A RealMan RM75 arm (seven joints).
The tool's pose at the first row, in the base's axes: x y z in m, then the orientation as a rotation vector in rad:
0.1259, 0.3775, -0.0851, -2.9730, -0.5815, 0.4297
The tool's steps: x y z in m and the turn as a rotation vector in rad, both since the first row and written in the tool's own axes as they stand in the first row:
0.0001, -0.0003, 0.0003, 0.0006, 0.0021, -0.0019
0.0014, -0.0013, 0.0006, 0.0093, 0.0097, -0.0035
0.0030, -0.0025, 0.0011, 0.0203, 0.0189, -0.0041
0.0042, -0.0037, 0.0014, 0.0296, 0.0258, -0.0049
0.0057, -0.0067, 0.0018, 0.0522, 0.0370, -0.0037
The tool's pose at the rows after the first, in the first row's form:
0.1258, 0.3778, -0.0854, -2.9717, -0.5838, 0.4265
0.1265, 0.3792, -0.0859, -2.9631, -0.5821, 0.4163
0.1274, 0.3810, -0.0866, -2.9527, -0.5778, 0.4043
0.1279, 0.3826, -0.0870, -2.9438, -0.5747, 0.3954
0.1281, 0.3859, -0.0874, -2.9232, -0.5632, 0.3826

